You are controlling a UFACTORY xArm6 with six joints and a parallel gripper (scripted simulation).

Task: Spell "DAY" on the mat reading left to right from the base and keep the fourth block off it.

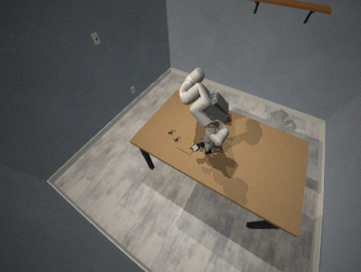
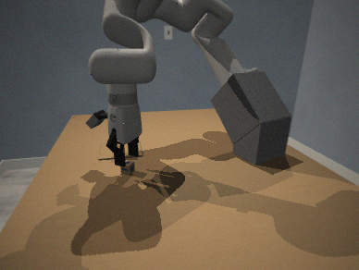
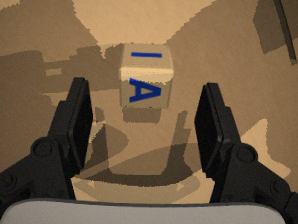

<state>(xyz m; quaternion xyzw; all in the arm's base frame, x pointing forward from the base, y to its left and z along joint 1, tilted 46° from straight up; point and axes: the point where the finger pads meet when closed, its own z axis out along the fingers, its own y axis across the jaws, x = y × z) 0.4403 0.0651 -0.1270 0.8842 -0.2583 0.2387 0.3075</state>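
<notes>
Now: the thin tan mat 10 mm ahead of my hand, 170 mm to the right of it and 50 mm below it.
</notes>
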